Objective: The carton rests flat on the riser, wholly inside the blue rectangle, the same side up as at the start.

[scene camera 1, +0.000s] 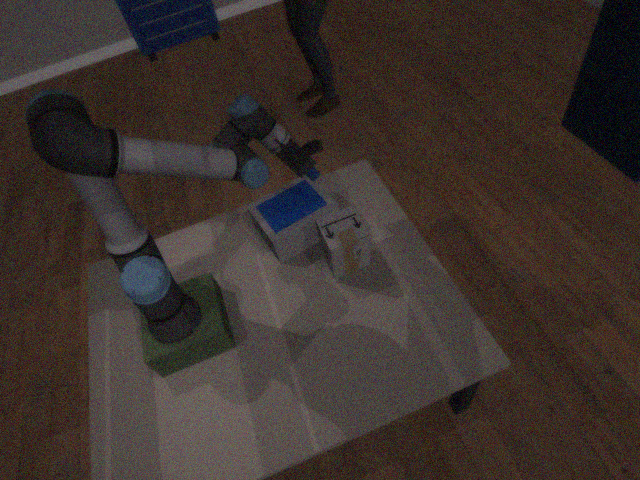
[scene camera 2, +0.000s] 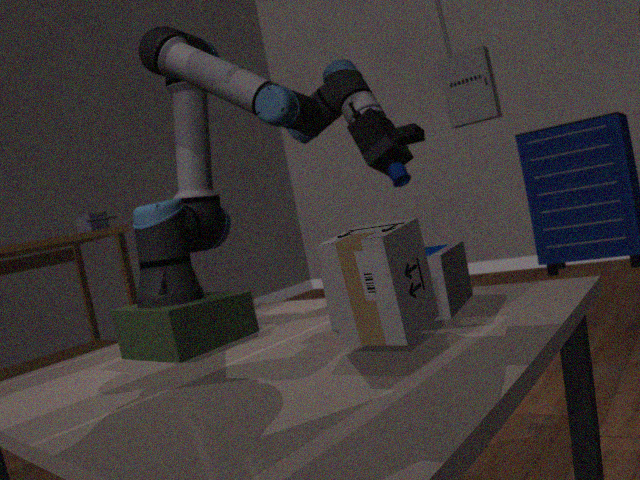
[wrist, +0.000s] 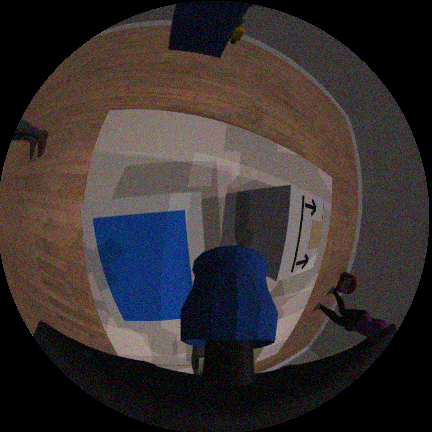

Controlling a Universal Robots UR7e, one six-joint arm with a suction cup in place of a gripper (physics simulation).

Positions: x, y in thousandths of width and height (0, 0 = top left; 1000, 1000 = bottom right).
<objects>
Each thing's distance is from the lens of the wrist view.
suction cup (wrist: 531, 696): 0.04 m
carton (wrist: 656, 517): 0.18 m
The marked spots on the carton and the suction cup are 0.15 m apart.
</objects>
